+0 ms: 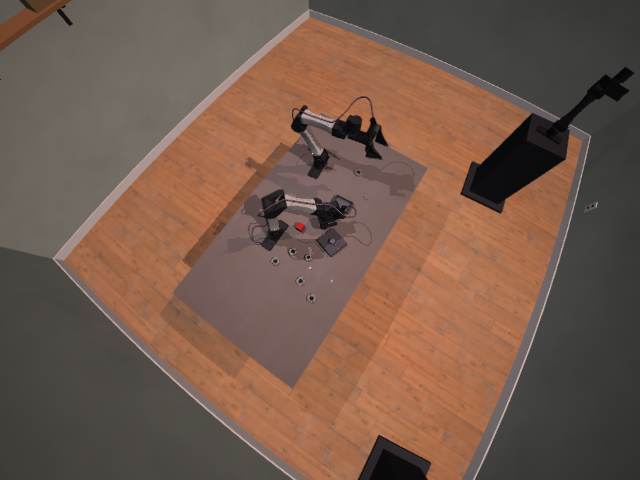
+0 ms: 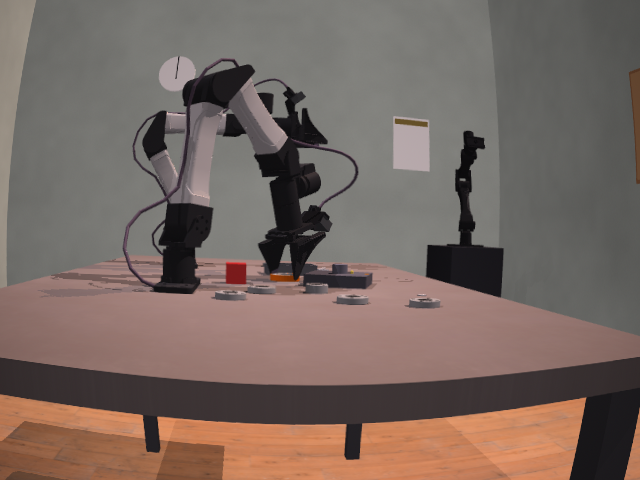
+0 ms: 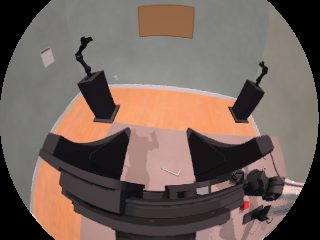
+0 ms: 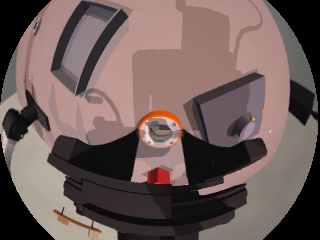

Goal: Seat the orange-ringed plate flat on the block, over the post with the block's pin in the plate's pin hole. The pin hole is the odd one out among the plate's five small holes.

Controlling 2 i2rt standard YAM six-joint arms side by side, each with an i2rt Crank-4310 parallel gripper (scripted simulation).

Scene:
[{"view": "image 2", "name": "my right gripper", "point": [284, 278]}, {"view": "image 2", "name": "dark block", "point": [337, 278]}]

